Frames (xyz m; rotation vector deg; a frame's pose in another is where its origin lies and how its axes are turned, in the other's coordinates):
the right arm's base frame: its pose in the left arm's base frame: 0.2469 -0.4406 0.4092 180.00 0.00 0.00
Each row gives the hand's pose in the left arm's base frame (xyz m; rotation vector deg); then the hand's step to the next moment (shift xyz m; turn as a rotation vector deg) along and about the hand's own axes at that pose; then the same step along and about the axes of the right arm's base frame.
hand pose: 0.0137 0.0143 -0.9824 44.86 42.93 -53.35
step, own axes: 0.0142 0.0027 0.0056 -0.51 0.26 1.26
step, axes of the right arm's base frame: 0.0093 0.0093 0.0082 0.30 0.75 -1.12
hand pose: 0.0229 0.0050 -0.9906 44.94 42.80 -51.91
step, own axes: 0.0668 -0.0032 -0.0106 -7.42 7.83 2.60
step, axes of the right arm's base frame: 0.0227 0.0182 0.0611 4.38 -3.78 -9.47
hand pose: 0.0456 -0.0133 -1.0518 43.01 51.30 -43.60
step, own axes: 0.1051 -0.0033 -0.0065 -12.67 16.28 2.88
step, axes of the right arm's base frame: 0.0383 0.0229 0.0954 9.26 -9.23 -16.22
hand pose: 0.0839 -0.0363 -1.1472 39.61 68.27 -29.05
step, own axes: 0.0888 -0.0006 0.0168 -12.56 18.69 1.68
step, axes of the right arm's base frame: 0.0375 0.0126 0.0813 10.15 -11.77 -16.38
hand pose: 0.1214 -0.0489 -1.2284 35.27 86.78 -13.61
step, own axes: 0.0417 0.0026 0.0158 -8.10 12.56 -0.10
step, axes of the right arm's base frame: 0.0177 -0.0035 0.0409 5.79 -8.61 -10.75
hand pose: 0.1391 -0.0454 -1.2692 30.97 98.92 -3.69
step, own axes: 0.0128 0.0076 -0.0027 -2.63 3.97 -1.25
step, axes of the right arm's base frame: -0.0011 -0.0117 0.0095 0.73 -3.11 -3.75
